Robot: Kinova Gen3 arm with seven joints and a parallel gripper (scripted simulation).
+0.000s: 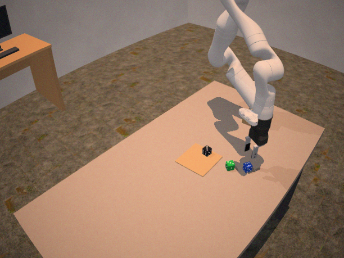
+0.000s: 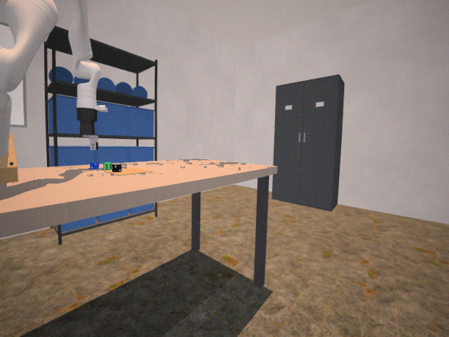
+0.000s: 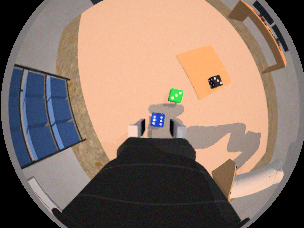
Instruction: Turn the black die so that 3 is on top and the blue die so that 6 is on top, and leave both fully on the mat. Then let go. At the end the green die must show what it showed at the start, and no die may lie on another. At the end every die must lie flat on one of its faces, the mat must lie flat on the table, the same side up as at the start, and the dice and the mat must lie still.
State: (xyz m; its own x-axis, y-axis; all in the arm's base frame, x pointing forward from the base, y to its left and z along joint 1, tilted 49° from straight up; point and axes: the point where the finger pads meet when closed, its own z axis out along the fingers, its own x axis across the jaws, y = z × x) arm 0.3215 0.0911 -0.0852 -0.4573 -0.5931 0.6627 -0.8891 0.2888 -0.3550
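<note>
Right now the blue die is 9 cm below my hand. Round my hand: black die: 2 cm ahead, 18 cm to the right, 8 cm below; then green die: 3 cm ahead, 6 cm to the right, 9 cm below; then orange mat: 6 cm ahead, 19 cm to the right, 10 cm below.
</note>
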